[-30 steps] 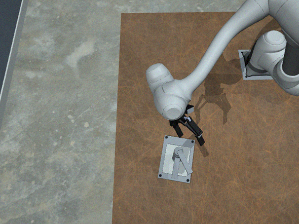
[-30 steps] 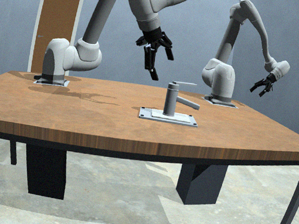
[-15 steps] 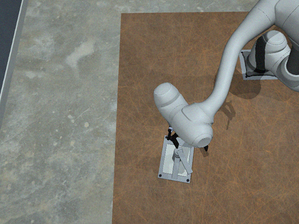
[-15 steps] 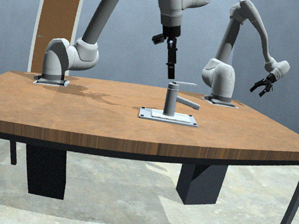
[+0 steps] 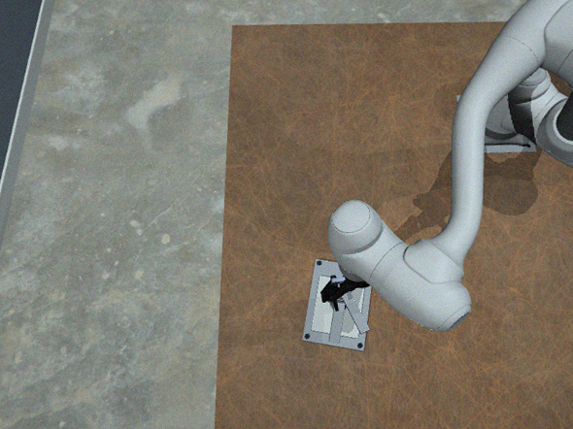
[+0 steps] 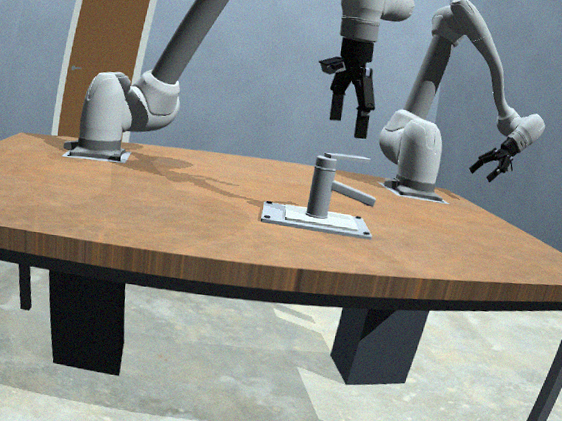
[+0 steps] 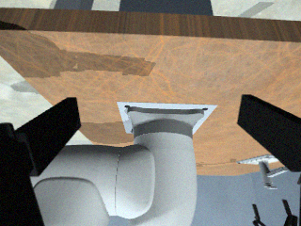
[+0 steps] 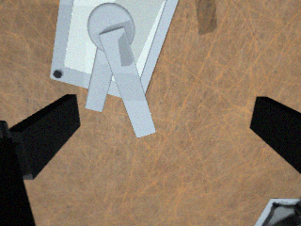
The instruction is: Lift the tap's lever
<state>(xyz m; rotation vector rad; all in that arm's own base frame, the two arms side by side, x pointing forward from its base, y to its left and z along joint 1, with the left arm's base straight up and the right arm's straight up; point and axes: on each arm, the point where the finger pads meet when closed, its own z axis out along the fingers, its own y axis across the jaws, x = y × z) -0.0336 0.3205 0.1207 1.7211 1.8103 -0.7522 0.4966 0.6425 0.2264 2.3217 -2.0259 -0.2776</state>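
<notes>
The flat lever is 70 mm below my right hand, 20 mm ahead of it and 10 mm to the left of it. Round my right hand: grey tap 120 mm below, 40 mm ahead, 20 mm to the right; then bolted plate 220 mm below, 50 mm to the right, 40 mm ahead.
</notes>
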